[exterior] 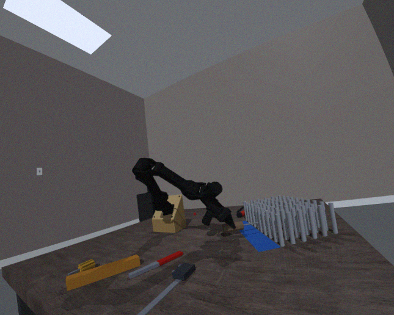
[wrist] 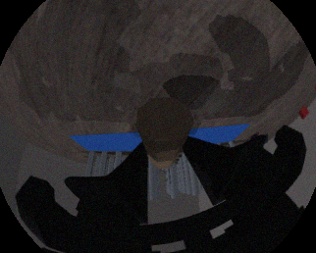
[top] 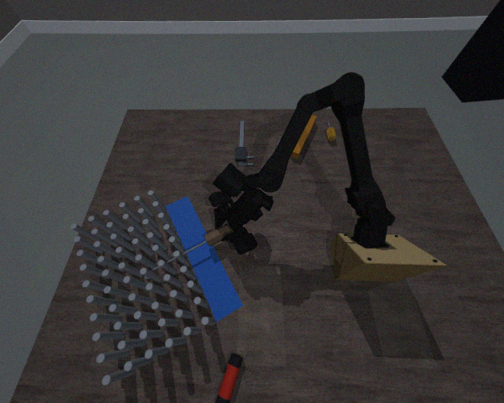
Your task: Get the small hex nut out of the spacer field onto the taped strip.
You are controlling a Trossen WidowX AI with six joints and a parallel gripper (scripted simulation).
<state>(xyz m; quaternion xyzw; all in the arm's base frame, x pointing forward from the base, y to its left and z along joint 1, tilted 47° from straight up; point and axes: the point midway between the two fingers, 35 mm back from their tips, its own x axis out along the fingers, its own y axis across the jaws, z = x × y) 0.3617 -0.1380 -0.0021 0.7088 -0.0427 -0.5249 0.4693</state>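
My gripper tip is 60 mm short of the blue taped strip, 30 mm to the right of it and 30 mm above it. The rest, counted from my gripper tip: yellow tool 450 mm behind, 400 mm to the right, 20 mm below; then orange block 390 mm to the right, 340 mm behind, 20 mm below; then hook tool 90 mm ahead, 40 mm to the left.
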